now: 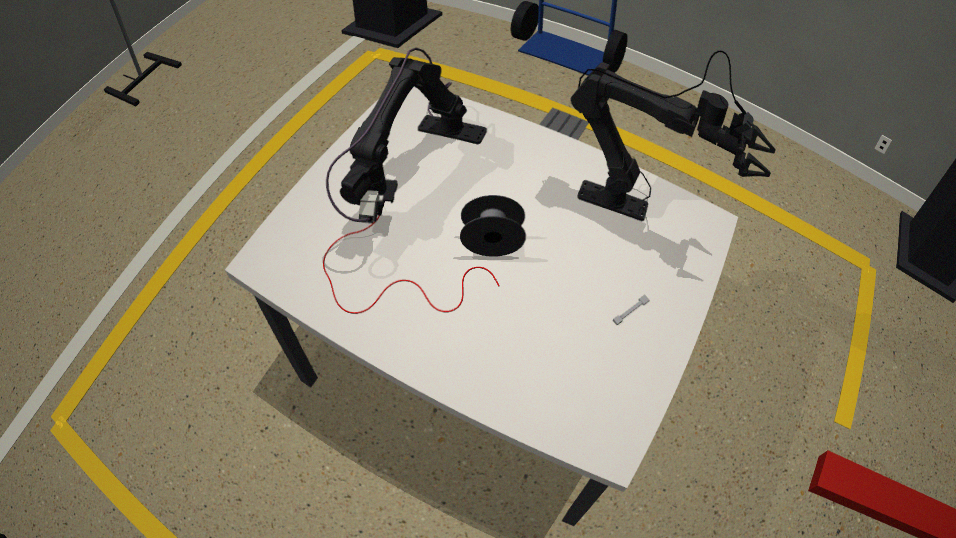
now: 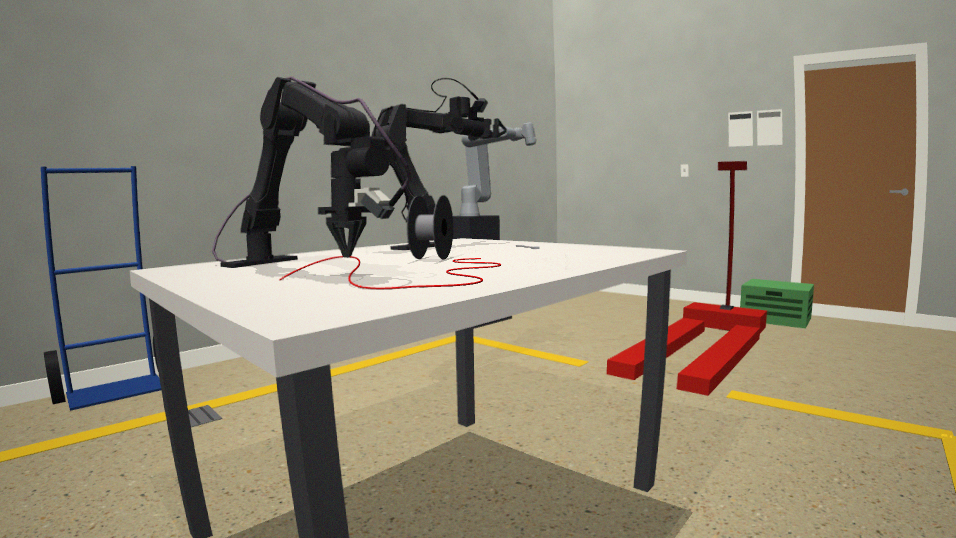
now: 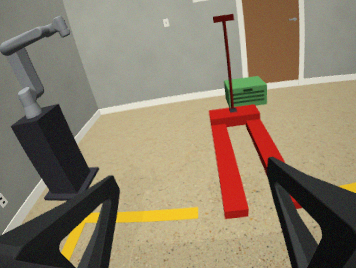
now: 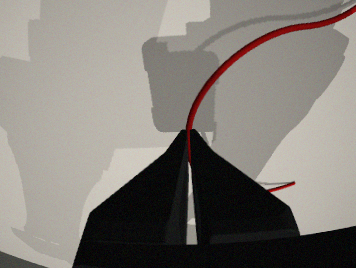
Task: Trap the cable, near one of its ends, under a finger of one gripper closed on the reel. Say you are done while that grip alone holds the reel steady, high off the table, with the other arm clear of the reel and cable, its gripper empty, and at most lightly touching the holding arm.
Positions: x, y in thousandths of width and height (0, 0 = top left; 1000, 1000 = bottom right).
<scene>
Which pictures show the black reel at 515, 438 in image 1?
Image 1 and image 2 only.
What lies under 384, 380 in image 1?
The right gripper.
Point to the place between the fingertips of the left gripper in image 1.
808, 302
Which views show the right gripper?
Image 1, image 2 and image 4 only.
</scene>
